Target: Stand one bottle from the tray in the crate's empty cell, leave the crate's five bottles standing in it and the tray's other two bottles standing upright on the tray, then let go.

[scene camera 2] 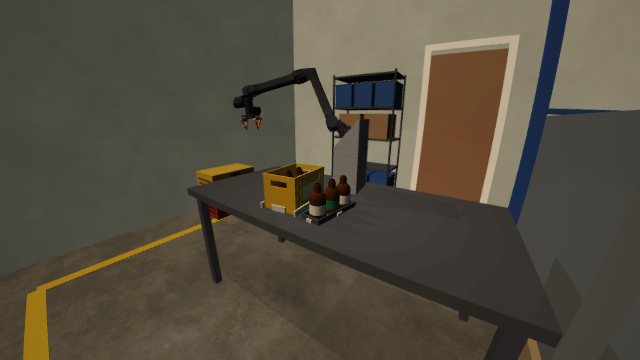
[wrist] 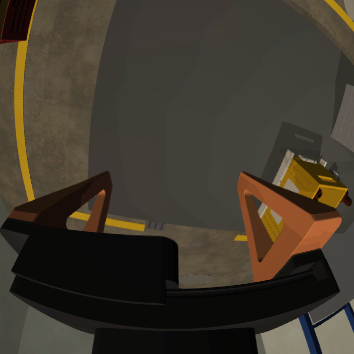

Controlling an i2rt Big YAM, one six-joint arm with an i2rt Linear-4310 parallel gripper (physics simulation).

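Pixels of known places: gripper, fingertip midpoint: (scene camera 2: 252, 129) (wrist: 174, 178); arm's base, link origin: (scene camera 2: 349, 136).
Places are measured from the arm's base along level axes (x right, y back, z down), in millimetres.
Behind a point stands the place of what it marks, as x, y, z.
The yellow crate (scene camera 2: 280, 194) {72, -530, 235} (wrist: 303, 174) {200, -285, 216} stands on the table, with two brown bottle tops (scene camera 2: 298, 171) {138, -323, 177} (scene camera 2: 289, 173) {124, -409, 168} showing over its rim; its other bottles and the empty cell are hidden in the scene view. Beside it, three brown bottles stand upright in a row on the dark tray (scene camera 2: 331, 216) {-162, -458, 309}: a white-labelled one (scene camera 2: 317, 204) {-127, -514, 241} in front, a green-labelled one (scene camera 2: 332, 198) {-146, -426, 238} in the middle, a white-labelled one (scene camera 2: 343, 193) {-155, -342, 238} at the back. My gripper (scene camera 2: 251, 128) {639, -226, -34} (wrist: 174, 178) {639, -226, -34} is open and empty, high up and to the left of the crate in the scene view.
The dark table (scene camera 2: 425, 227) {-525, -305, 321} (wrist: 165, 125) {616, -296, 321} carries pale brackets (scene camera 2: 278, 208) {78, -543, 303} around the crate's foot. The grey wedge-shaped arm stand (scene camera 2: 348, 160) {-63, -124, 124} (wrist: 345, 120) {41, -57, 276} rises behind the tray. A yellow crate (scene camera 2: 225, 172) stands beyond the table's left end. A shelf rack (scene camera 2: 370, 77) stands at the back wall.
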